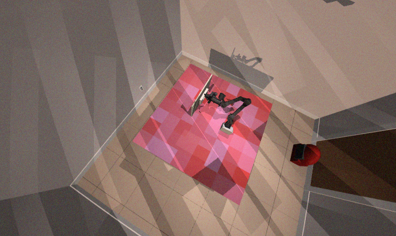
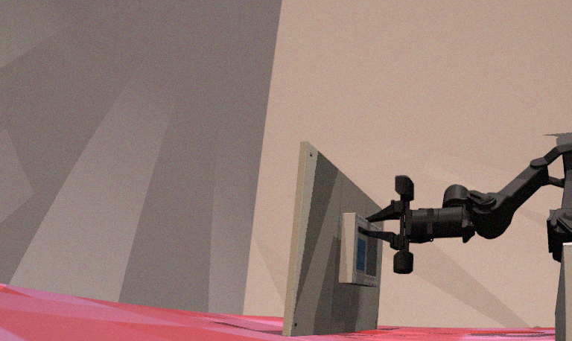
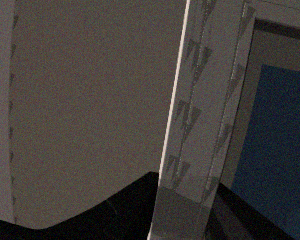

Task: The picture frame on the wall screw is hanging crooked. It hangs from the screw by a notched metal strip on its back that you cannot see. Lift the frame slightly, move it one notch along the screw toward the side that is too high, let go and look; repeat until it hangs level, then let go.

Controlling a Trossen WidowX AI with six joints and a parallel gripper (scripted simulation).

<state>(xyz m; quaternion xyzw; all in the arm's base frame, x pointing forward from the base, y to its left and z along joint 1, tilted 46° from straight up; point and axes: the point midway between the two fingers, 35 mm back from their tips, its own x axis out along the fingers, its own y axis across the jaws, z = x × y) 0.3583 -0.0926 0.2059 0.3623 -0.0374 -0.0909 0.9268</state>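
Right now the picture frame is 1 cm ahead of my gripper tip and 5 cm below it. Round my gripper tip: wall panel 2 cm ahead, 6 cm below.
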